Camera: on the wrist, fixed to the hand. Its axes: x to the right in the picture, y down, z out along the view.
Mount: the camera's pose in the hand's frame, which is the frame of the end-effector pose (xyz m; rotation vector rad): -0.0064 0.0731 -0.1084 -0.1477 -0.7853 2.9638
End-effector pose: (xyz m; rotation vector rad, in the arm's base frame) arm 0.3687 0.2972 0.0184 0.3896 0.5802 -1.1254
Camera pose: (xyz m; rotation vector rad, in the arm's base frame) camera 0.4085 0.3917 -0.0630 0.2191 -0.7880 1.6364
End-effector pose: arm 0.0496 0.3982 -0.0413 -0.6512 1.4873 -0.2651
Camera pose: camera -0.0725 0.4346 -0.0712 1.5070 0.3608 2.0189
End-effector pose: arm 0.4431 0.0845 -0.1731 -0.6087 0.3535 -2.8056
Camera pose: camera 0.4157 0.0373 -0.2921 -0.2895 0.4476 0.2934
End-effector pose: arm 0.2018 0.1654 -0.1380 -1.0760 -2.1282 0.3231
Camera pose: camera 0.3237 0.1957 -0.1012 2.0743 -0.7162 -1.0890
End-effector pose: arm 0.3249 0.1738 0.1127 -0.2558 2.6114 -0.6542
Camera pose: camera 0.2763 0.2832 0.1657 2.0453 0.1932 0.6604
